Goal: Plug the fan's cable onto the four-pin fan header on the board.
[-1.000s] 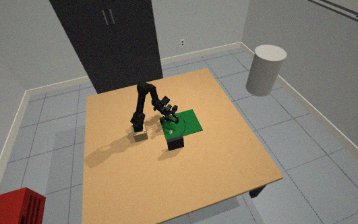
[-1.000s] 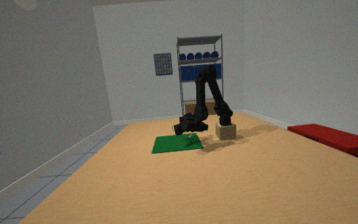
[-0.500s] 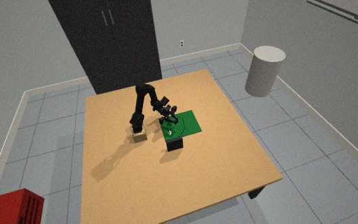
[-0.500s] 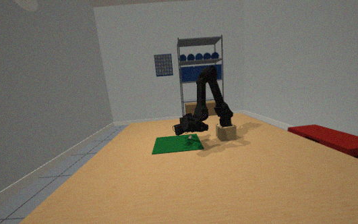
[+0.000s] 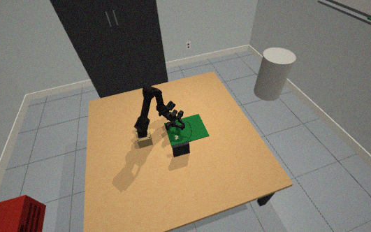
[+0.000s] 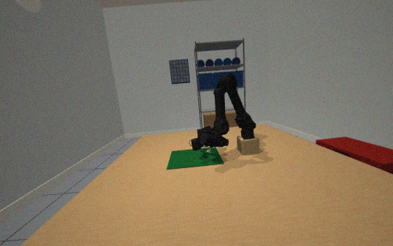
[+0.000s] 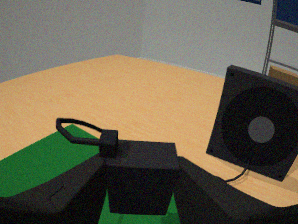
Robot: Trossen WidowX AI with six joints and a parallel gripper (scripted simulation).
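The green board lies 3 cm ahead of my gripper tip, 4 cm to the left of it and 10 cm below it. Also, from my gripper tip: black fan 5 cm behind, 17 cm to the right, 3 cm below; then black fan plug 1 cm below; then fan header 7 cm behind, 3 cm to the right, 9 cm below.
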